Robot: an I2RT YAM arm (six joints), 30 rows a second.
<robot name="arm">
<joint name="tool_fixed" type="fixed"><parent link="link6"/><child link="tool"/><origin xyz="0 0 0" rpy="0 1.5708 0"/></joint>
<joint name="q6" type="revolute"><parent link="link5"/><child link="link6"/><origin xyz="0.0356 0 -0.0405"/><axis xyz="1 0 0"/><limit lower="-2.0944" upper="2.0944"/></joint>
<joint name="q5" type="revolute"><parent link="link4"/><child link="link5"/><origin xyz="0.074 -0.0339 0.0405"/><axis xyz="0 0 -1"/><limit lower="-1.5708" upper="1.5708"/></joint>
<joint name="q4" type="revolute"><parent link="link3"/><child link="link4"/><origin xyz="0.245 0.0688 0.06"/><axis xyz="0 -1 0"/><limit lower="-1.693" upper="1.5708"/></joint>
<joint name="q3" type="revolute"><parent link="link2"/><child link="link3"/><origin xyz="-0.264 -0.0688 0"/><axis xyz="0 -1 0"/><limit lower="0" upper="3.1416"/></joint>
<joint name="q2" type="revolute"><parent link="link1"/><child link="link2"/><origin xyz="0.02 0.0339 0.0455"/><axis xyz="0 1 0"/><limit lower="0" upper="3.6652"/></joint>
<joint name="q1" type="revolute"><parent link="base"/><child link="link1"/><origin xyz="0 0 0.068"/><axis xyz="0 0 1"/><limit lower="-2.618" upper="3.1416"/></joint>
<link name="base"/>
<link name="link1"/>
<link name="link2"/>
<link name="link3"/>
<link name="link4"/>
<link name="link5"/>
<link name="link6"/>
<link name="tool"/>
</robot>
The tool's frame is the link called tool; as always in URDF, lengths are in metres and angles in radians.
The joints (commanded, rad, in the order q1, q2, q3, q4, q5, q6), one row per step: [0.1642, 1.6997, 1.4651, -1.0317, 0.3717, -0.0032]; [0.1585, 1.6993, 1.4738, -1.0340, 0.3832, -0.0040]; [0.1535, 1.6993, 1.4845, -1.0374, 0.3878, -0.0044]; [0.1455, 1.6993, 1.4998, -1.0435, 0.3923, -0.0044]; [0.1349, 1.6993, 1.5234, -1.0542, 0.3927, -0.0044]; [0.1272, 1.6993, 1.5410, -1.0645, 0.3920, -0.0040]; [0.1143, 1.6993, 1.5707, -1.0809, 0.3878, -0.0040]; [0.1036, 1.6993, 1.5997, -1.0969, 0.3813, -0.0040]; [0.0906, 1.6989, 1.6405, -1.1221, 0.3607, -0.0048]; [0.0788, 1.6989, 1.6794, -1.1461, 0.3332, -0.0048]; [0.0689, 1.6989, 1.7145, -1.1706, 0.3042, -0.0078]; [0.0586, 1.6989, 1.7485, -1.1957, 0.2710, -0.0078]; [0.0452, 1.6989, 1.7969, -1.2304, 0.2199, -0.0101]
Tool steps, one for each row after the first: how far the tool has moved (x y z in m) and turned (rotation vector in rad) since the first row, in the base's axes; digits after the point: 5 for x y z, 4 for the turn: [0.00081, -0.00221, 0.00267, -0.0100, -0.0082, -0.0085]; [0.00169, -0.00394, 0.00567, -0.0133, -0.0160, -0.0146]; [0.00279, -0.00667, 0.00990, -0.0162, -0.0257, -0.0240]; [0.00413, -0.01015, 0.01630, -0.0147, -0.0384, -0.0349]; [0.00478, -0.01269, 0.02098, -0.0130, -0.0456, -0.0428]; [0.00575, -0.01688, 0.02888, -0.0075, -0.0581, -0.0544]; [0.00639, -0.02028, 0.03656, 0.0001, -0.0701, -0.0631]; [0.00650, -0.02406, 0.04722, 0.0206, -0.0833, -0.0684]; [0.00627, -0.02721, 0.05715, 0.0475, -0.0951, -0.0705]; [0.00543, -0.02968, 0.06591, 0.0740, -0.1018, -0.0673]; [0.00418, -0.03214, 0.07425, 0.1052, -0.1076, -0.0654]; [0.00198, -0.03504, 0.08609, 0.1521, -0.1164, -0.0573]
